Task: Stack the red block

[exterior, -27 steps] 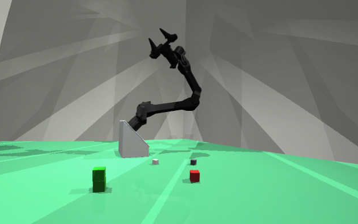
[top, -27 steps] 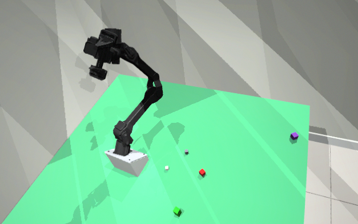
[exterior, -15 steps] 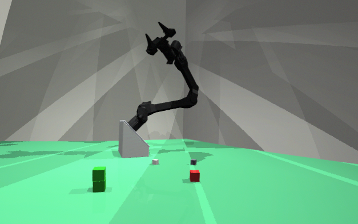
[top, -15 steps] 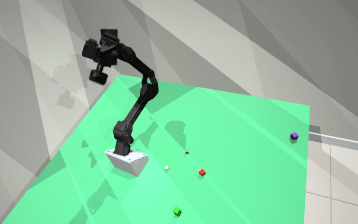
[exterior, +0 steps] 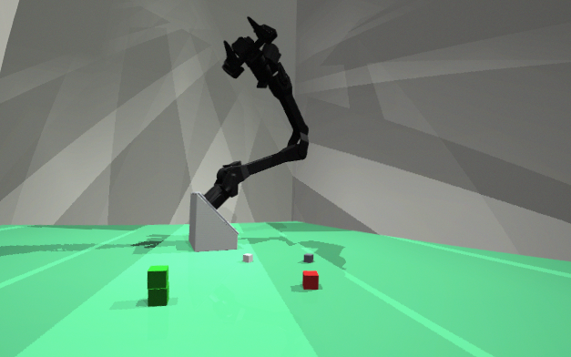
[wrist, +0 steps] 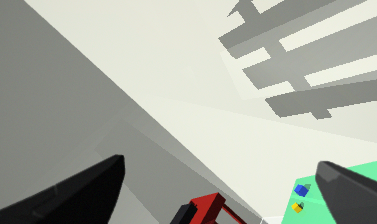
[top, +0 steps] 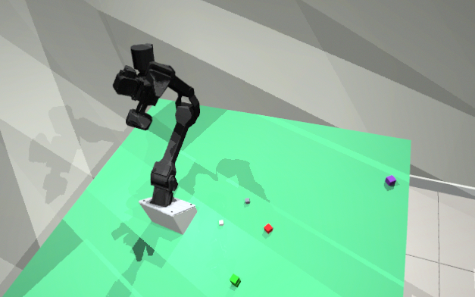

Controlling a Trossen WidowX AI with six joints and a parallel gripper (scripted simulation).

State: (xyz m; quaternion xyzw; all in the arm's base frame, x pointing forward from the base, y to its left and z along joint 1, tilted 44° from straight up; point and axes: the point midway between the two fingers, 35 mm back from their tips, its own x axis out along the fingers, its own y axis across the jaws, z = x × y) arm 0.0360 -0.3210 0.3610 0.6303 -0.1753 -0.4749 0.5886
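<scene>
Now: the red block 570 mm below my gripper tip, 250 mm ahead of it and 30 mm to the left of it. From my gripper tip the other things lie so: small dark grey block (580 mm below, 150 mm ahead, 140 mm to the left); then small white block (580 mm below, 70 mm ahead, 30 mm to the left); then purple block (680 mm ahead, 570 mm below, 320 mm to the left).
</scene>
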